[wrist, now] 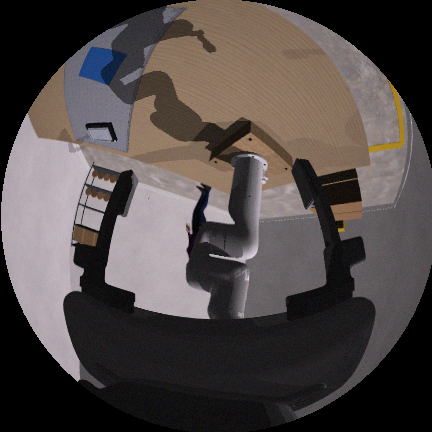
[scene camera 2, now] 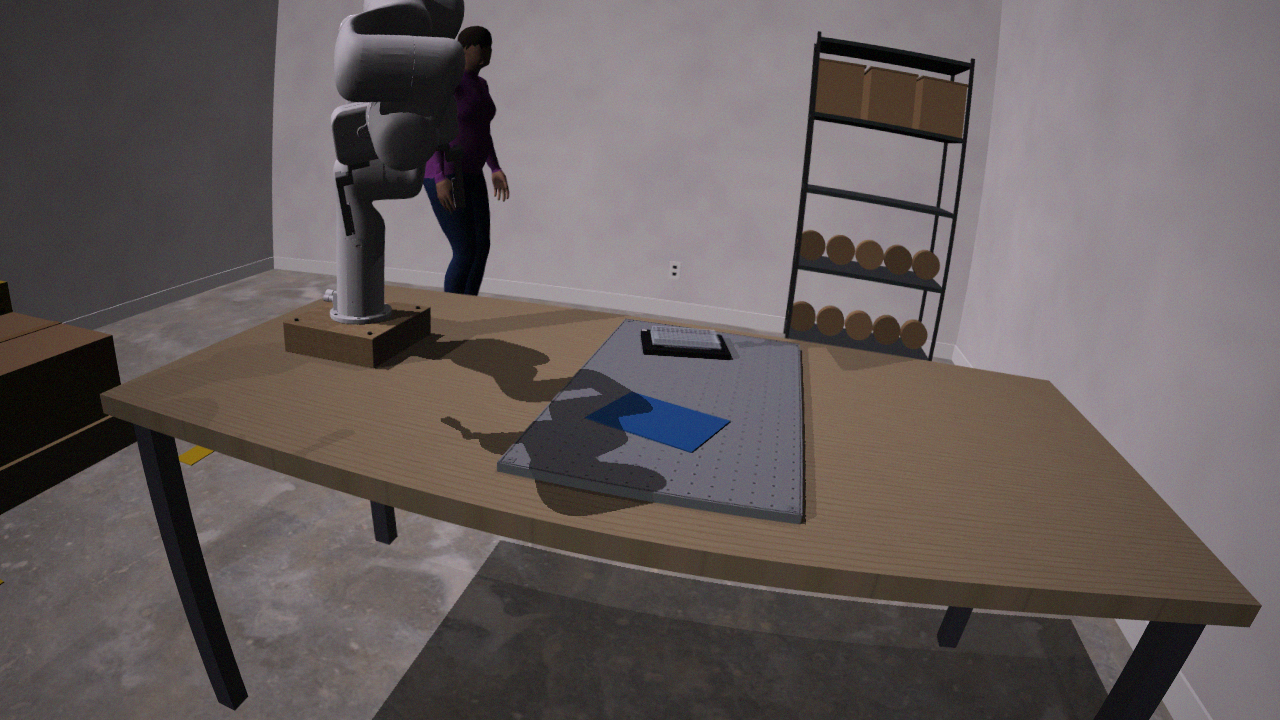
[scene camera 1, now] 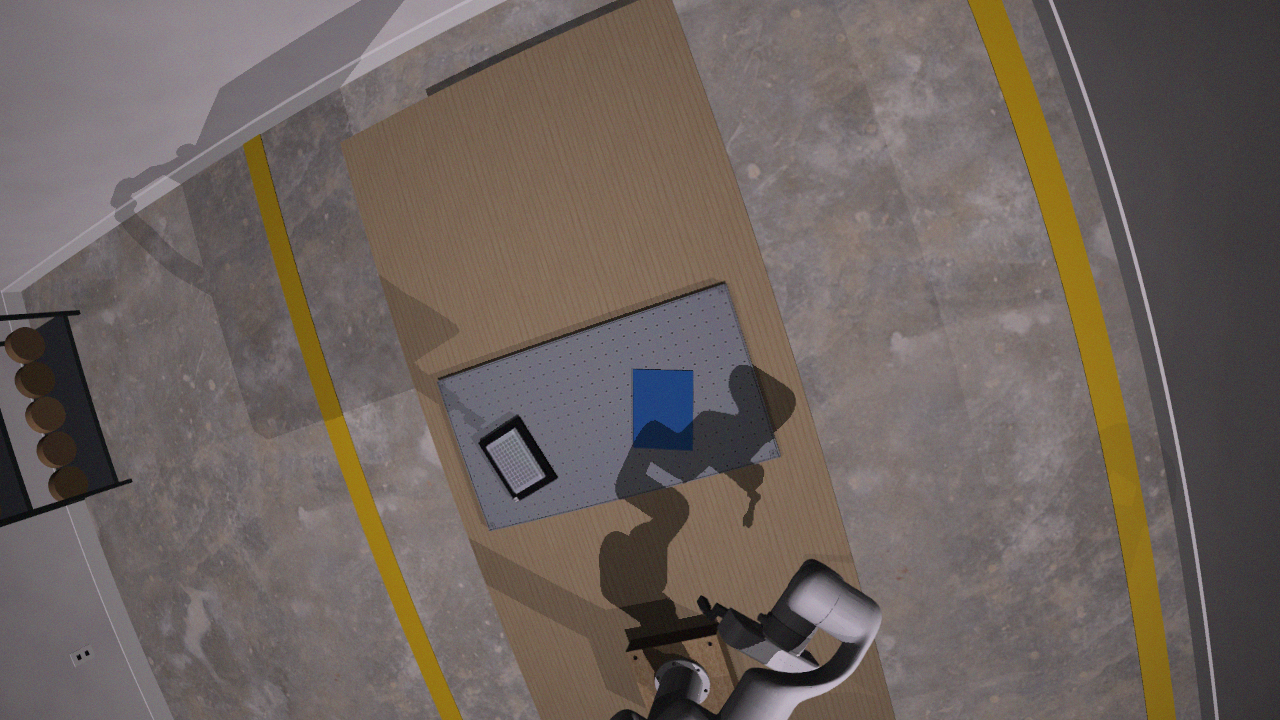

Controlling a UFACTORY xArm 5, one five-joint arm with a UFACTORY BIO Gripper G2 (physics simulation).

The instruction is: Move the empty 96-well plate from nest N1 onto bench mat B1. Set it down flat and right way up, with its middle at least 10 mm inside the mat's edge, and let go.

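Where they show: end effector, tool point: (wrist: 209, 182) (scene camera 2: 403, 205); arm's base, origin of the base link: (wrist: 248, 162) (scene camera 2: 361, 314) (scene camera 1: 682, 682).
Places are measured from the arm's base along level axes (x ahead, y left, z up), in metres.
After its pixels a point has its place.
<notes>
The pale 96-well plate (scene camera 1: 514, 460) {y 0.199, x 0.598, z -0.021 m} (scene camera 2: 684, 336) {y 0.190, x 0.594, z -0.020 m} (wrist: 101, 133) {y 0.185, x 0.573, z -0.022 m} sits flat in the black nest N1 (scene camera 1: 544, 477) (scene camera 2: 686, 351) {y 0.142, x 0.605, z -0.033 m} (wrist: 114, 133) {y 0.189, x 0.511, z -0.038 m}, near one end of the grey perforated board. The blue bench mat B1 (scene camera 1: 663, 394) {y -0.169, x 0.635, z -0.042 m} (scene camera 2: 682, 424) {y -0.163, x 0.639, z -0.042 m} (wrist: 93, 64) lies flat on the same board, apart from the nest, with the arm's shadow over part of it. My gripper (wrist: 215, 187) {y -0.232, x 0.231, z 0.246 m} is open, with its two black fingers wide apart and nothing between them. It hangs high near the robot's base, well away from the plate. In scene camera 2 the fingertips cannot be made out clearly.
The grey board (scene camera 1: 572, 385) {y 0.016, x 0.714, z -0.044 m} (scene camera 2: 760, 465) {y -0.253, x 0.755, z -0.044 m} (wrist: 95, 107) {y 0.049, x 0.610, z -0.044 m} lies on the wooden table (scene camera 1: 537, 205) {y -0.041, x 1.109, z -0.057 m} (scene camera 2: 939, 465) {y -0.154, x 1.035, z -0.057 m} (wrist: 250, 65) {y -0.256, x 0.218, z -0.057 m}. The arm's base stands on a wooden block (scene camera 2: 356, 340) {y -0.111, x 0.062, z -0.011 m} (wrist: 265, 145) {y -0.106, x 0.031, z -0.002 m}. A person (scene camera 2: 471, 134) (wrist: 201, 205) stands behind the table. A shelf rack (scene camera 2: 802, 188) stands near the wall.
</notes>
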